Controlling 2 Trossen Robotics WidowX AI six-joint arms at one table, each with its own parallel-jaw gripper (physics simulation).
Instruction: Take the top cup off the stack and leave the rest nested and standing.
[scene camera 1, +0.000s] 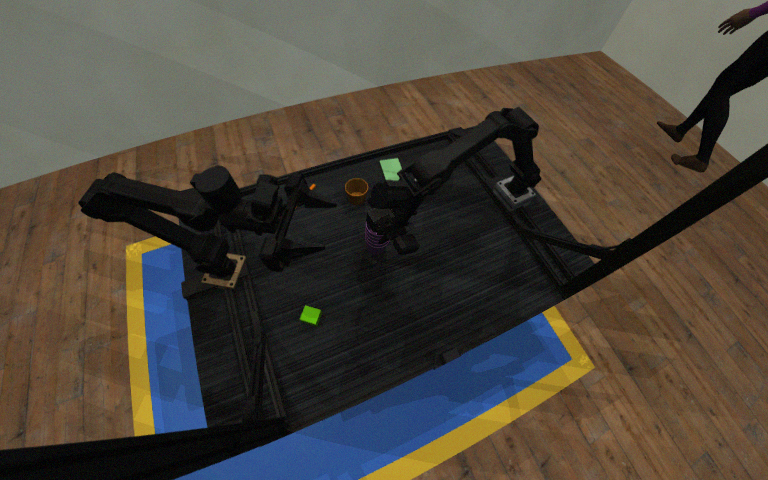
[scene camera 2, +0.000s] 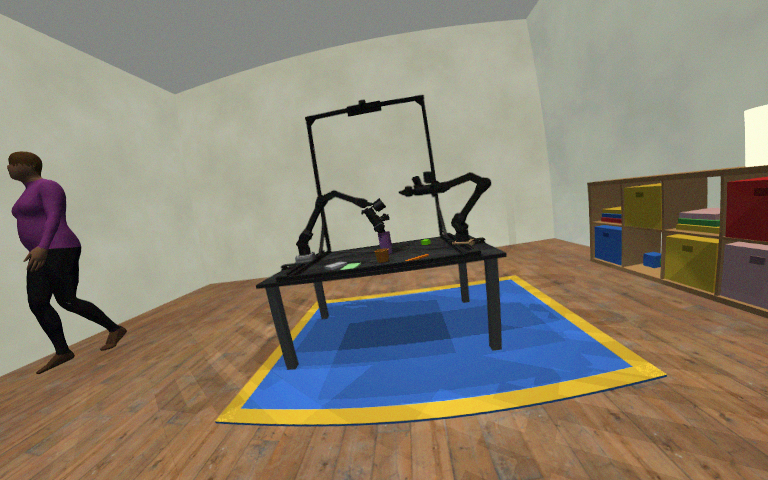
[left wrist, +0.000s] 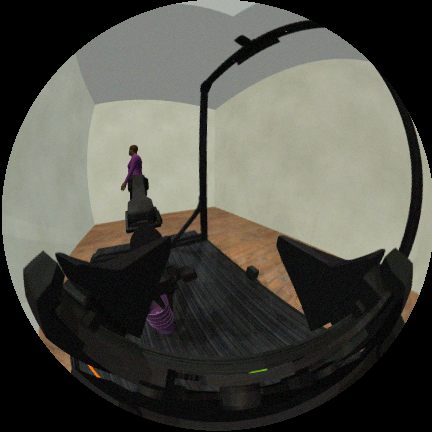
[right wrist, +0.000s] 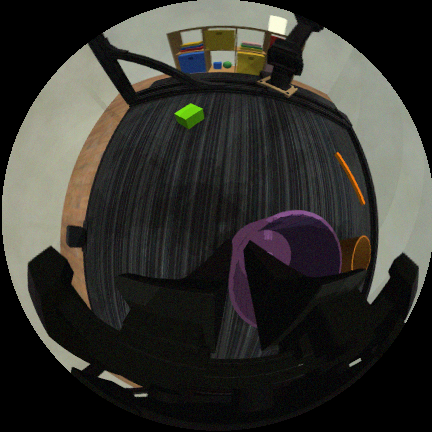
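Seen in the pictures: left gripper, fingertip midpoint: (scene camera 1: 331, 225) (scene camera 2: 402, 192) (left wrist: 224, 241); right gripper, fingertip midpoint: (scene camera 1: 378, 241) (left wrist: 169, 311) (right wrist: 237, 244); left arm's base, link origin: (scene camera 1: 223, 268) (scene camera 2: 463, 240) (right wrist: 278, 83); right arm's base, link origin: (scene camera 1: 516, 188) (scene camera 2: 304, 254).
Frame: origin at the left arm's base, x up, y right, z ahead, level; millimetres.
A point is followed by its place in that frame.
Note:
A stack of nested purple cups (scene camera 1: 374, 239) (scene camera 2: 385, 241) @(z 402, x 51, y -188 mm) (left wrist: 160, 320) @(z 396, x 68, y -140 mm) stands upright near the middle of the black table (scene camera 1: 439, 295) @(z 626, x -29, y -31 mm). My right gripper (scene camera 1: 383, 228) @(z 431, x 64, y -127 mm) (scene camera 2: 380, 229) @(z 431, x 64, y -127 mm) (right wrist: 237, 244) @(z 431, x 64, y -127 mm) is down on the stack's top. In the right wrist view it is shut on the rim of the top purple cup (right wrist: 310, 238) @(z 395, x 81, y -169 mm), one finger inside and one outside. My left gripper (scene camera 1: 319, 225) @(z 350, x 324, y 0 mm) (scene camera 2: 404, 191) @(z 350, x 324, y 0 mm) (left wrist: 224, 241) @(z 350, x 324, y 0 mm) is open and empty. It hovers level above the table, away from the stack.
An orange cup (scene camera 1: 356, 190) @(z 323, x -20, y -361 mm) (scene camera 2: 381, 254) @(z 312, x 15, y -363 mm) (right wrist: 356, 254) @(z 314, x 0, y -360 mm) stands close behind the stack. A green block (scene camera 1: 310, 314) @(z 280, x -1, y 86 mm) (scene camera 2: 426, 242) @(z 266, x -14, y 67 mm) (right wrist: 189, 115) @(z 292, x -1, y 70 mm), a flat light green card (scene camera 1: 391, 169) @(z 430, x -19, y -478 mm) (scene camera 2: 351, 266) @(z 427, x -19, y -477 mm) and an orange stick (scene camera 2: 416, 257) @(z 147, x -19, y -300 mm) (right wrist: 350, 177) @(z 150, x -22, y -290 mm) lie on the table. A person (left wrist: 133, 167) stands in the room.

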